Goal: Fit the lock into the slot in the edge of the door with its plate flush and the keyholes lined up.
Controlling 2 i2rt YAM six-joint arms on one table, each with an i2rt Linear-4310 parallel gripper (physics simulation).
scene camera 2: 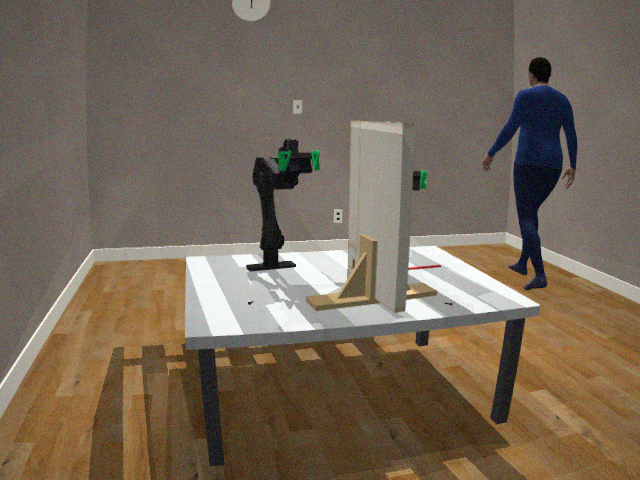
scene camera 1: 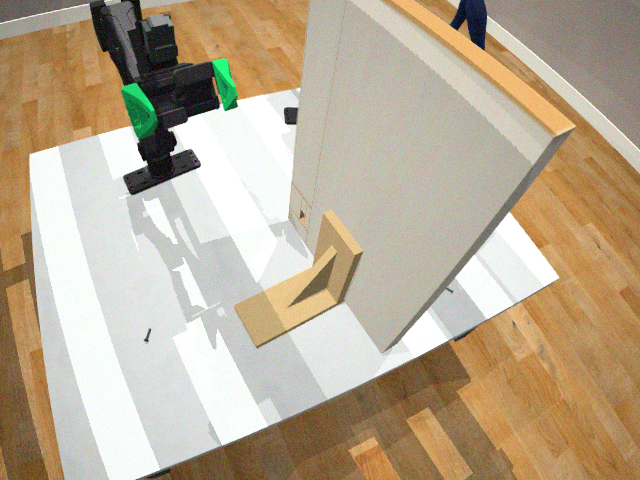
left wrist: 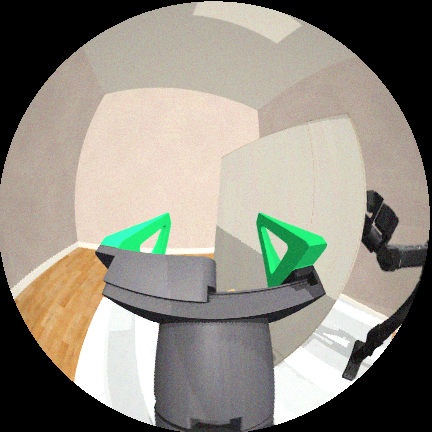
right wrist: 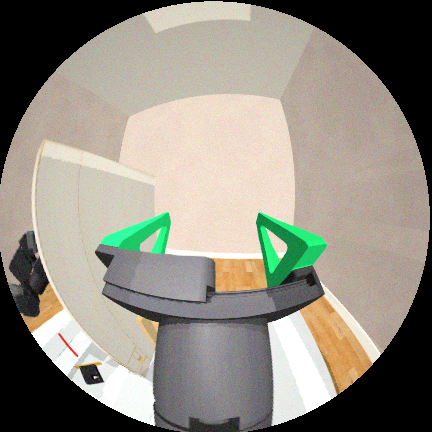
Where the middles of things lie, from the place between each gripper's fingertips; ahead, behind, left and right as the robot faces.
Right now the tan wooden bracket point(scene camera 1: 285, 306) is 9 cm ahead of my right hand, 22 cm to the left of it and 40 cm below it. From my right hand the other things lie so: door point(scene camera 1: 421, 143) 9 cm ahead, 22 cm to the left, 18 cm below.
My left gripper is now 15 cm to the left of the door, 12 cm above it and 6 cm short of it. Round my left hand: tan wooden bracket (33 cm below, 15 cm to the right, 6 cm ahead).
